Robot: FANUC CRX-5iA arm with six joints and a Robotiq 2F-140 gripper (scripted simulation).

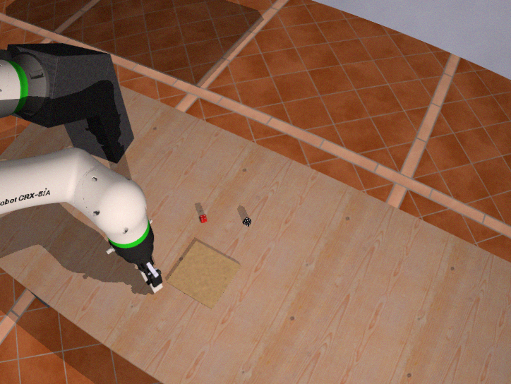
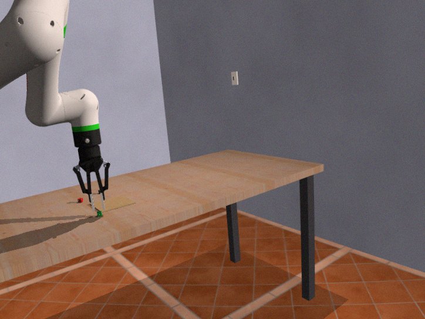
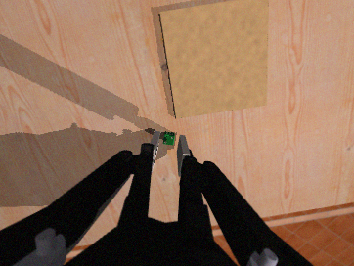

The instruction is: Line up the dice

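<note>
My gripper is now 50 mm above the green die. The rest, counted from my hand: red die (230 mm to the left, 50 mm below, 10 mm ahead); tan mat (90 mm to the left, 90 mm ahead, 50 mm below); black die (280 mm to the left, 120 mm ahead, 50 mm below).
</note>
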